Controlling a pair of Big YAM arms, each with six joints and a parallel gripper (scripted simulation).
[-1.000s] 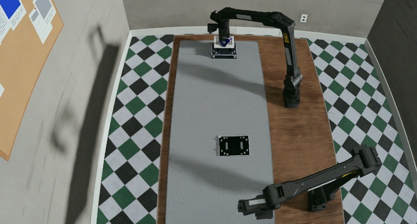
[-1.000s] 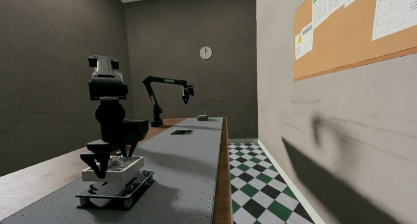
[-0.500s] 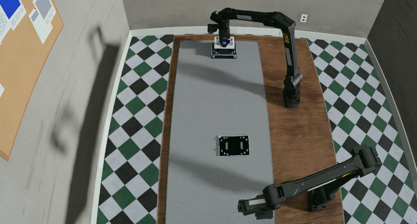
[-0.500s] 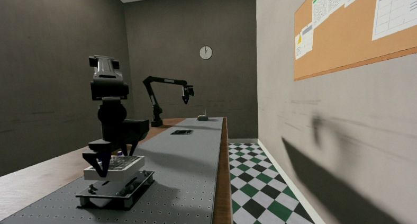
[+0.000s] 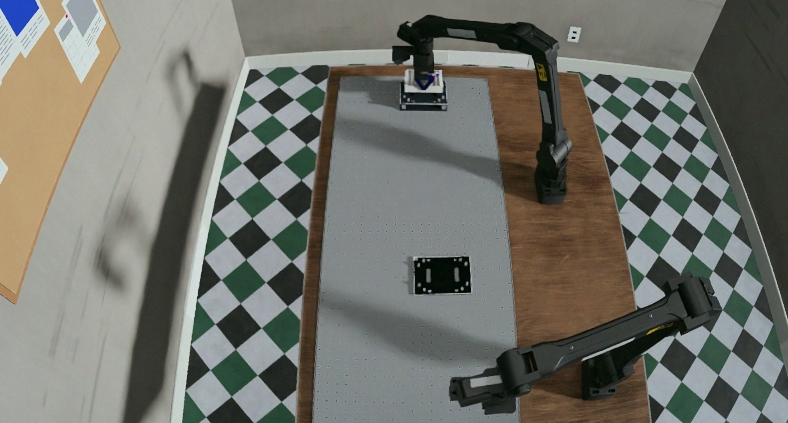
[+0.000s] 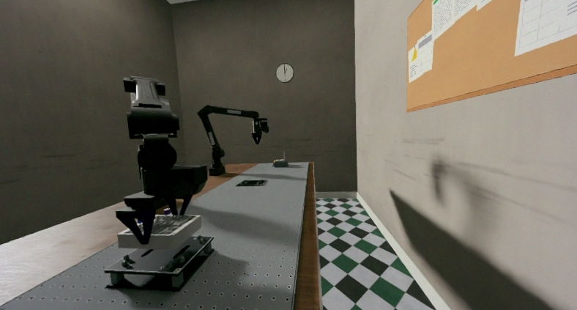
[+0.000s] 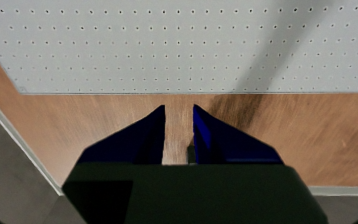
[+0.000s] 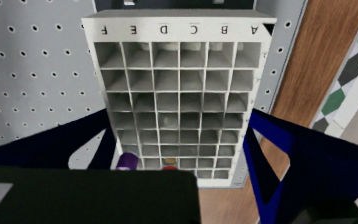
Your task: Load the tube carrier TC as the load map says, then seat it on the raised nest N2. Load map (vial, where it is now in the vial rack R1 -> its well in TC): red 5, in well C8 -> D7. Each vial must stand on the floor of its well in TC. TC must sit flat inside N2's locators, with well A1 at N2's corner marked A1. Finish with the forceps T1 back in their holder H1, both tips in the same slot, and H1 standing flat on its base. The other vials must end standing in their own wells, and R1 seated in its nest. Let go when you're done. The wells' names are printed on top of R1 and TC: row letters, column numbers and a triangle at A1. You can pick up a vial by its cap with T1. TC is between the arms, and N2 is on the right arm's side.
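The white well rack lies right at my right hand. From my right hand the other things lie so: black raised nest 6 cm below.
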